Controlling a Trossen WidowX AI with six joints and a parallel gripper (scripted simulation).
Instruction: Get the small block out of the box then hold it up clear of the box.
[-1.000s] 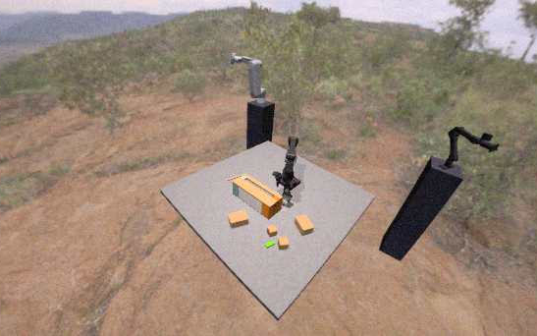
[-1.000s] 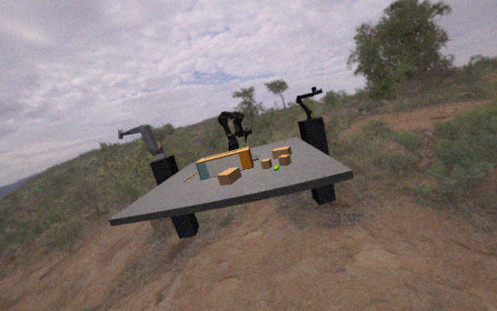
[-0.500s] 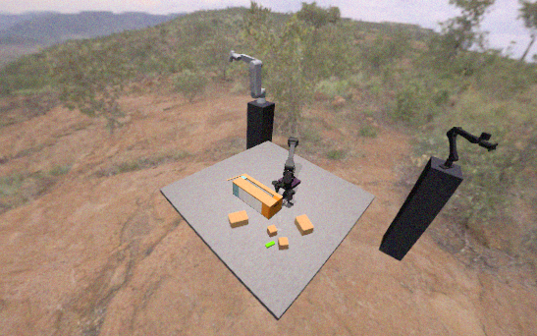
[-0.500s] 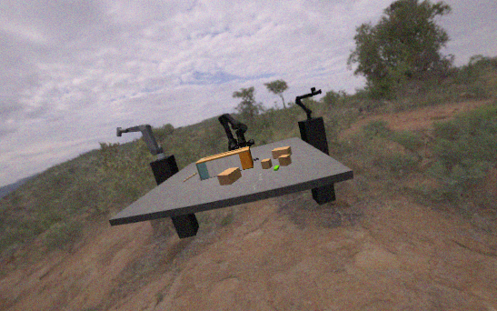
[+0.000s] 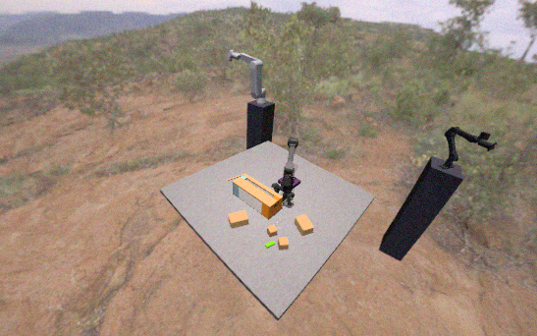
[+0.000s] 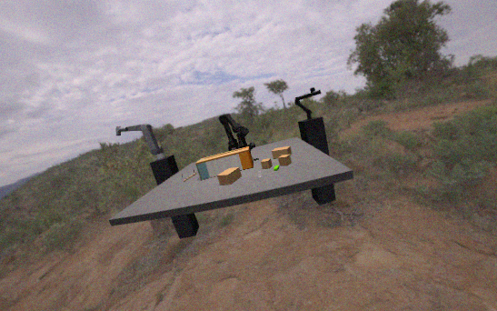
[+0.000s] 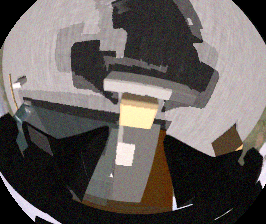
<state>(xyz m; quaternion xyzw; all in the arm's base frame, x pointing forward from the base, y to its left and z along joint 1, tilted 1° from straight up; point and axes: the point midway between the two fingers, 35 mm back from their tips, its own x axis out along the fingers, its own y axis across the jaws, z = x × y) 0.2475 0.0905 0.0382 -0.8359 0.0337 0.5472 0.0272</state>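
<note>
Right now my gripper tip is 2 cm past the tan block and 2 cm above it. Round my gripper tip: thin stick 3 cm behind, 47 cm to the right, 4 cm below.
</note>
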